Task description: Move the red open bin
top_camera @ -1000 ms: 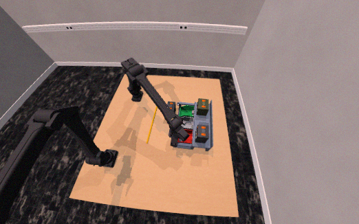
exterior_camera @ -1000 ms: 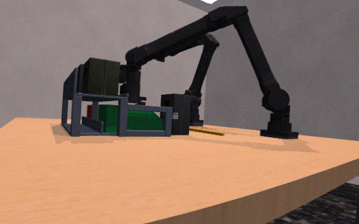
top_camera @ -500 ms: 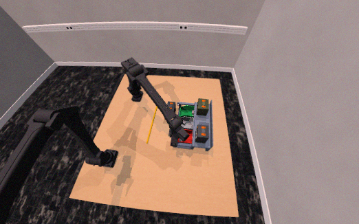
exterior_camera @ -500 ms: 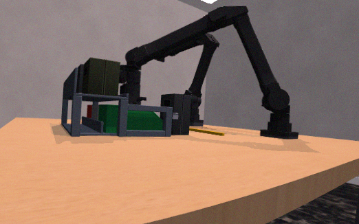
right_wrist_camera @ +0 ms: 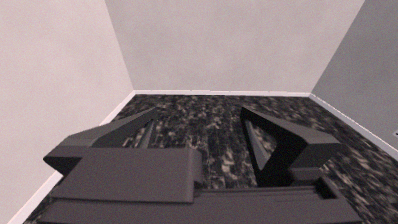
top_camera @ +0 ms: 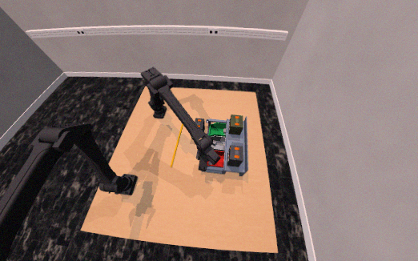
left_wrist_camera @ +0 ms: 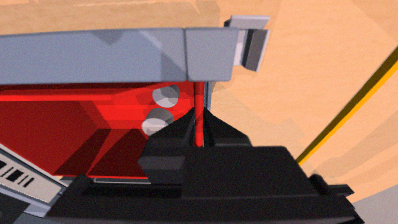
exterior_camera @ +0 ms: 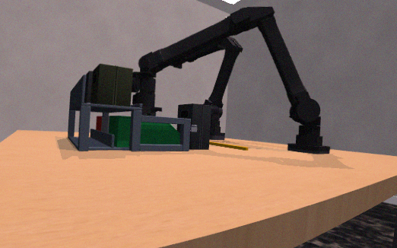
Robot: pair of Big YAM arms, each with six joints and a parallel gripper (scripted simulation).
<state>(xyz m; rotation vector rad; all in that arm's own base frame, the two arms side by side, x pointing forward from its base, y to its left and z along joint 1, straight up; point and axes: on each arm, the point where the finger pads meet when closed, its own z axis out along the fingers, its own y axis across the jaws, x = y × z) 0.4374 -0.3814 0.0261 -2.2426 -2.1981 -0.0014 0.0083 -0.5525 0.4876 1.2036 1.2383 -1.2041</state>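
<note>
Right now my left hand is 120 mm to the right of the grey bin, 80 mm short of it and 10 mm below it. The rest, counted from my left hand: black box: 220 mm to the left, 80 mm behind, 30 mm above; grey shelf: 120 mm to the left, 110 mm ahead, 30 mm above; green bin: 230 mm to the left, 70 mm ahead, 10 mm above.
</note>
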